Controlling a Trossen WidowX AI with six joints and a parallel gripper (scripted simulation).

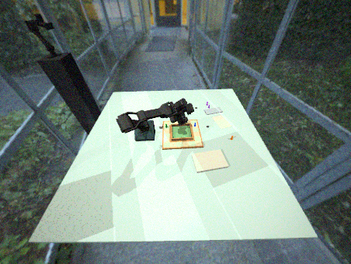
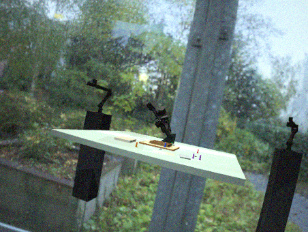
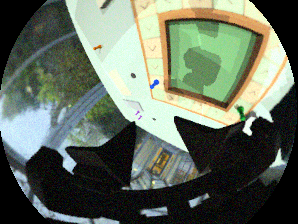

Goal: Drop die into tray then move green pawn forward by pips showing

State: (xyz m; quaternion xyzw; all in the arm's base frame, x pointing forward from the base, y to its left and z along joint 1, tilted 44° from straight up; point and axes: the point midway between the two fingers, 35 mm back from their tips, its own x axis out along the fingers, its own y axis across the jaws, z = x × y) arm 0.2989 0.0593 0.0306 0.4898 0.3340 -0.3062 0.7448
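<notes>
My gripper tip is now 160 mm past the green pawn, 110 mm above it and 20 mm to the right of it. The rest, counted from my gripper tip: red pawn (260 mm to the left, 120 mm below, 120 mm behind); die (200 mm behind, 120 mm below, 30 mm to the left); blue pawn (110 mm below, 60 mm ahead, 10 mm to the left).
</notes>
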